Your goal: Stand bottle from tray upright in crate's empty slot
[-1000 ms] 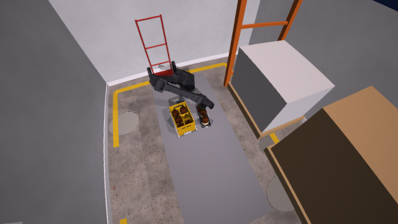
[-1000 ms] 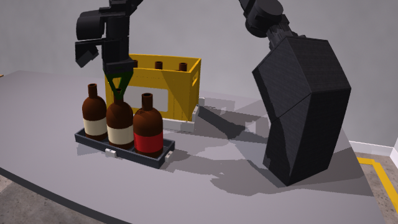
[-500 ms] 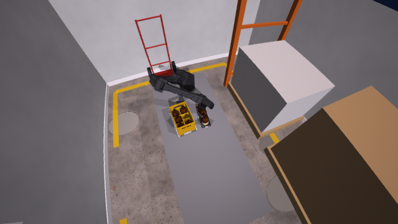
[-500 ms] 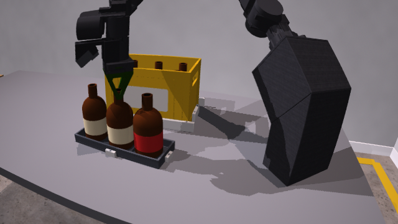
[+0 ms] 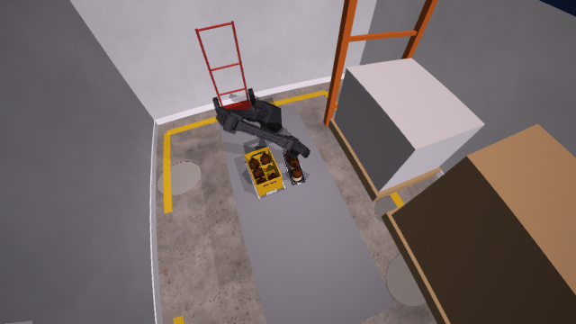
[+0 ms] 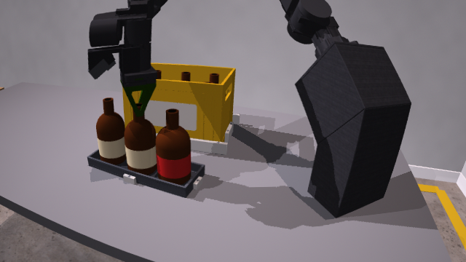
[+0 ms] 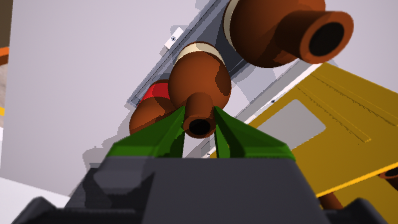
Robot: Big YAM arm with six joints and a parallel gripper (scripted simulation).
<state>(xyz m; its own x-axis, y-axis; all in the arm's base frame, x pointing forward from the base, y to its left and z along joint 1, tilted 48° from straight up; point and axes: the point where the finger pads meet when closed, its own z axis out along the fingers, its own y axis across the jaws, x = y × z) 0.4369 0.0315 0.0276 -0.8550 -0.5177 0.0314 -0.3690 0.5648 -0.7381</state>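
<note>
Right now my hand is 14 cm above the dark tray. From my hand the other things lie so: yellow crate (7 cm behind, 23 cm to the right, 6 cm below).
</note>
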